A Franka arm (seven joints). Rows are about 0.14 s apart.
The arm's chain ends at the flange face. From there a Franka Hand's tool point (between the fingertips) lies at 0.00 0.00 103.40 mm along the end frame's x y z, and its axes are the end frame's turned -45 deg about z.
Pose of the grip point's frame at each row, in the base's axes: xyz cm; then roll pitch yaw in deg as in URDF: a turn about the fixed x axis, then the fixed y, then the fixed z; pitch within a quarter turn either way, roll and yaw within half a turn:
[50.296, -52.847, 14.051, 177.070, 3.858, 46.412]
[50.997, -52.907, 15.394, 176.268, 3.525, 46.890]
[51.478, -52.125, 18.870, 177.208, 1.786, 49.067]
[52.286, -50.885, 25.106, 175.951, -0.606, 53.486]
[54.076, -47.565, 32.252, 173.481, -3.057, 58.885]
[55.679, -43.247, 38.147, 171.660, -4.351, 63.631]
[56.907, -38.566, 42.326, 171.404, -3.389, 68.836]
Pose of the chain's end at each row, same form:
[50.392, -51.979, 24.354, 175.202, 0.660, 1.483]
[50.939, -51.984, 25.693, 174.870, -0.141, 2.011]
[51.308, -51.552, 29.193, 176.763, -0.710, 4.131]
[51.634, -50.538, 35.420, 177.563, -3.291, 8.535]
[52.788, -47.427, 42.511, 177.550, -6.769, 13.856]
[53.991, -43.276, 48.348, 177.179, -8.970, 18.535]
[55.248, -38.572, 52.532, 176.307, -8.471, 23.855]

